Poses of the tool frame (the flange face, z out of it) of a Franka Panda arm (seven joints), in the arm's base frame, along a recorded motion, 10 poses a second.
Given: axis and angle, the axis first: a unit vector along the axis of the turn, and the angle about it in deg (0 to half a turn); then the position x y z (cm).
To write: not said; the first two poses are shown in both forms.
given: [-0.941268 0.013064 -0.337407 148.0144 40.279 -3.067 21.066]
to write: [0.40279 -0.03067 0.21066 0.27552 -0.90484 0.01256 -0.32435]
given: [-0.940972 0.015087 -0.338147 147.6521 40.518 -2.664 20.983]
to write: [0.40518 -0.02664 0.20983 0.27855 -0.90373 0.01449 -0.32476]
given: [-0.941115 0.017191 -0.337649 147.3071 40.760 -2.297 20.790]
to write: [0.40760 -0.02297 0.20790 0.28144 -0.90307 0.01650 -0.32400]
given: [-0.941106 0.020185 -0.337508 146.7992 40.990 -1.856 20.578]
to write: [0.40990 -0.01856 0.20578 0.28570 -0.90188 0.01934 -0.32344]
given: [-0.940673 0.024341 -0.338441 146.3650 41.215 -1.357 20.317]
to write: [0.41215 -0.01357 0.20317 0.28932 -0.90044 0.02330 -0.32397]
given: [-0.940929 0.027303 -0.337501 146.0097 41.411 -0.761 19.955]
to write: [0.41411 -0.00761 0.19955 0.29229 -0.89984 0.02611 -0.32276]
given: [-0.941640 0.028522 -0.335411 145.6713 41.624 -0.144 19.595]
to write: [0.41624 -0.00144 0.19595 0.29511 -0.89970 0.02725 -0.32047]
